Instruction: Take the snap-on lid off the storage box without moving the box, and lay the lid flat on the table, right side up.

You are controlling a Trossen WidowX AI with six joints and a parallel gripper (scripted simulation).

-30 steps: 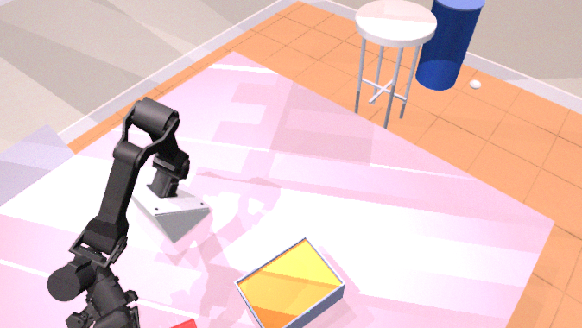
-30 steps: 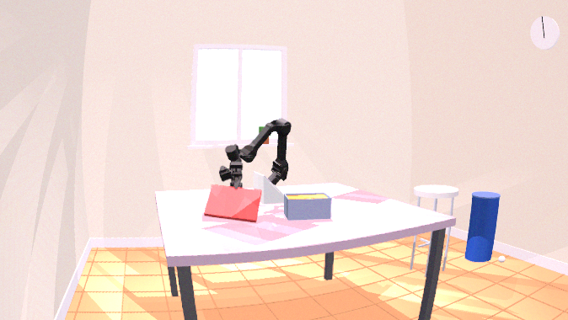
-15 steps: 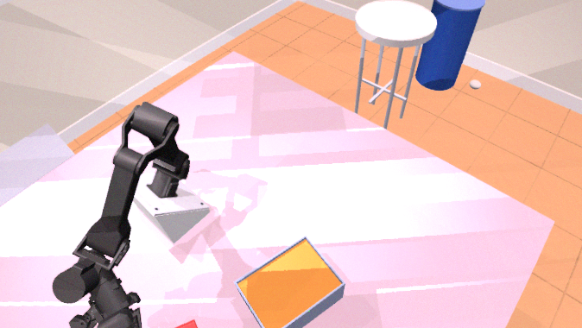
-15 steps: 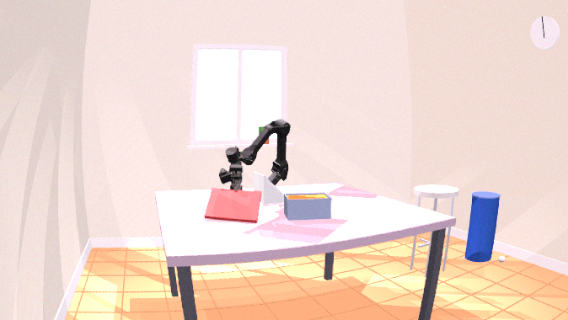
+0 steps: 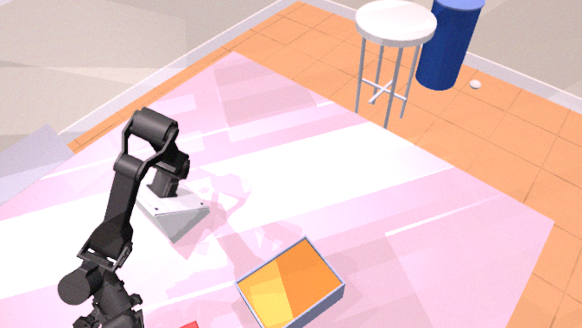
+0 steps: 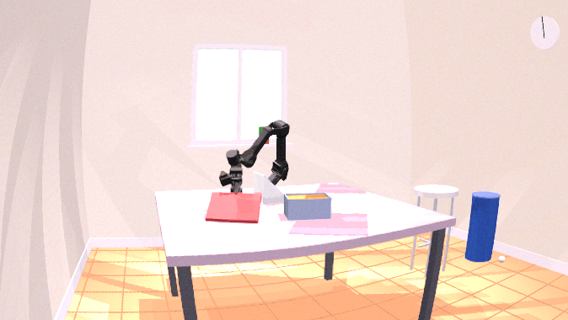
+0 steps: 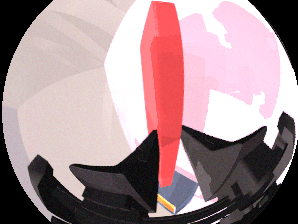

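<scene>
The red lid is 7 cm ahead of my gripper tip, 3 cm to the right of it and 4 cm below it. The rest, counted from my gripper tip: grey-blue storage box: 13 cm ahead, 30 cm to the left, 4 cm below.
</scene>
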